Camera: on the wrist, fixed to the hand. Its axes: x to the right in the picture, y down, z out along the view.
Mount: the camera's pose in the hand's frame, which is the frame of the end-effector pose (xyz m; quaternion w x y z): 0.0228 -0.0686 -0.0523 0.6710 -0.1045 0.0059 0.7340
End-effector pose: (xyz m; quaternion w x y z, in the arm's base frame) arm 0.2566 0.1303 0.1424 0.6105 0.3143 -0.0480 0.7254
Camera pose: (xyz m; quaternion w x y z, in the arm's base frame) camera 0.2973 0.1907 0.0909 0.0897 -0.1076 0.3351 -0.9317
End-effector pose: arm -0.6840 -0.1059 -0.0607 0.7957 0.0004 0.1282 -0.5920
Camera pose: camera -0.7532 -0.1399 -0.1056 0.9677 0.0147 0.1523 0.2002
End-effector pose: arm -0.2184 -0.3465 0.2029 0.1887 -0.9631 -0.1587 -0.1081
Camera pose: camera -0.2288 -0.3010 0.2789 0.1063 -0.7818 0.6128 0.0437
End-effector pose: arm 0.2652 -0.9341 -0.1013 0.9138 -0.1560 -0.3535 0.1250
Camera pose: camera 0.3255 -0.9998 -0.0985 0.5072 -0.4604 -0.1304 0.7168
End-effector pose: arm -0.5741 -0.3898 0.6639 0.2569 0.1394 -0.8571 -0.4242
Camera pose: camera -0.5623 -0.4757 0.6430 0.5034 -0.5599 -0.6316 -0.1848
